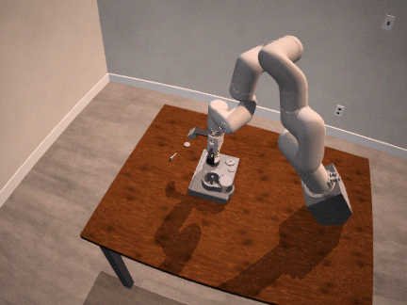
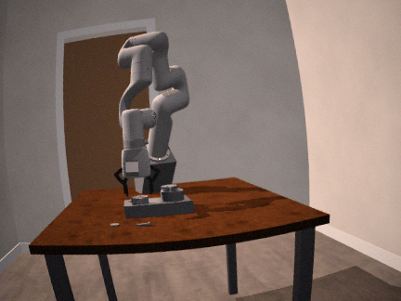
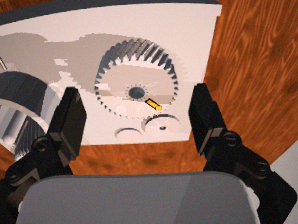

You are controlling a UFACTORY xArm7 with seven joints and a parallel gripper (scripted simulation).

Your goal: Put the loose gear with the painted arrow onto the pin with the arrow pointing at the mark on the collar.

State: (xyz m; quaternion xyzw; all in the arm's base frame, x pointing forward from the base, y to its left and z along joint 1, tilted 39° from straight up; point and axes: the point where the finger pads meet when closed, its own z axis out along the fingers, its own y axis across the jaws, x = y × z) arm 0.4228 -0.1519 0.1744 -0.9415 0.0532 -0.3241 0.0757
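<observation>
Now: hand 3 cm above the toothed gear. The rest, counted from my hand: small bolt (19 cm ahead, 8 cm below); washer (15 cm ahead, 10 cm to the right, 8 cm below).
</observation>
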